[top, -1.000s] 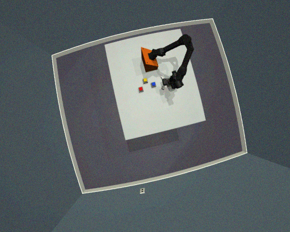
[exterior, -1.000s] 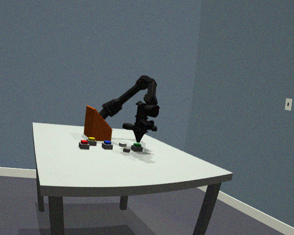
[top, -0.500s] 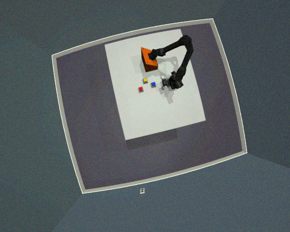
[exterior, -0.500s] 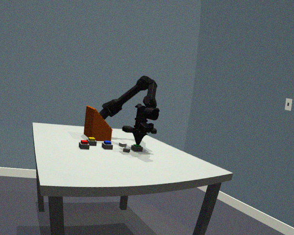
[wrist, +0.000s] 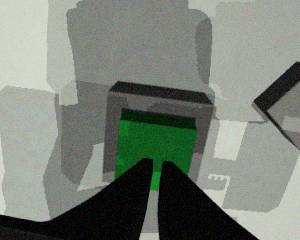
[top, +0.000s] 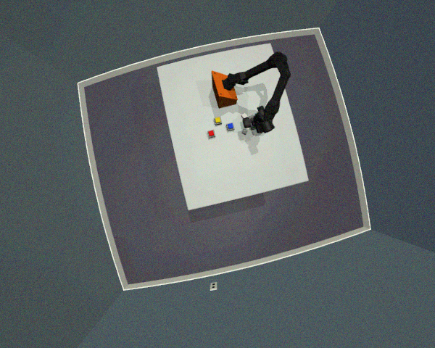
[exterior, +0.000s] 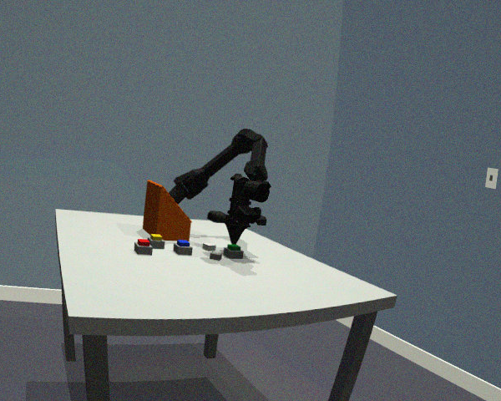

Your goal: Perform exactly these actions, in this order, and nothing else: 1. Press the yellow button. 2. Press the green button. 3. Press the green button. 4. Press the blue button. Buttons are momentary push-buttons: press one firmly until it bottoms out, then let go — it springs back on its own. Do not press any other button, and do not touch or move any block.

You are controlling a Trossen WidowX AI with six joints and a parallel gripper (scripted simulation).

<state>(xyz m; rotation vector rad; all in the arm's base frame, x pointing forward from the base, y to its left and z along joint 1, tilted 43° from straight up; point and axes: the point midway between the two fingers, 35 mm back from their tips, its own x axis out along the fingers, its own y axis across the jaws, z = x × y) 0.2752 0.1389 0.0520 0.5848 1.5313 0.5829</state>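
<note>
Now: gripper tip 10 mm above the green button. Also, from my gripper tip: yellow button: 90 mm behind, 240 mm to the right, 10 mm below; then red button: 10 mm behind, 310 mm to the right, 10 mm below; then blue button: 30 mm behind, 160 mm to the right, 10 mm below.
</note>
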